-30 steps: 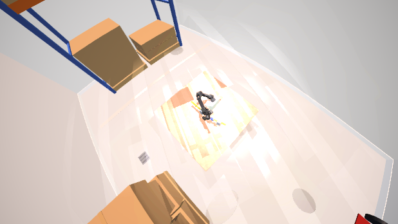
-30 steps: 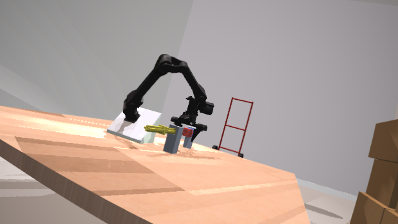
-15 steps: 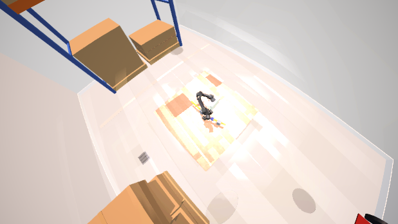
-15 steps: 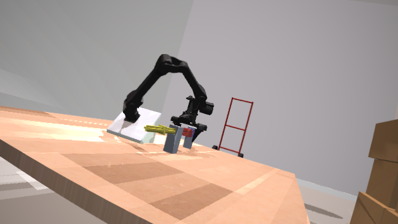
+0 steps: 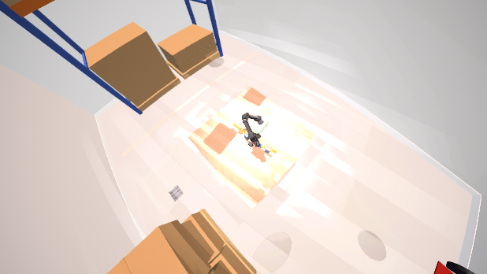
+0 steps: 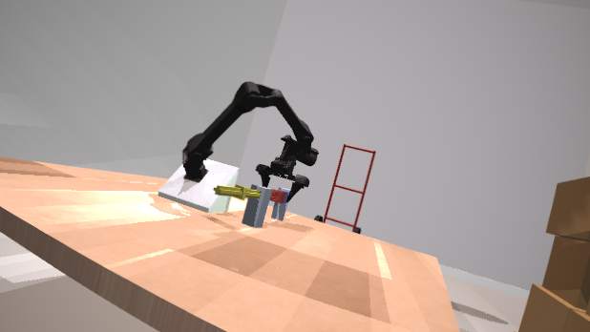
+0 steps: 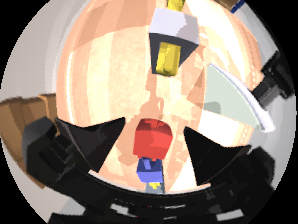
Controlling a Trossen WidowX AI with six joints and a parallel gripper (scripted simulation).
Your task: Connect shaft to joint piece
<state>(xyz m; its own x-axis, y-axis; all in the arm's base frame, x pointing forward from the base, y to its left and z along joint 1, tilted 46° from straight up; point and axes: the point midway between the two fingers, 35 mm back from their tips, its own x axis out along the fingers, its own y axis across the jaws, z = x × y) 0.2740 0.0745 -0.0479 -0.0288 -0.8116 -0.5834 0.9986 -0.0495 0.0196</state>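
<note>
Now: gripper tip 2 cm to the right of the red joint piece and 1 cm below it.
</note>
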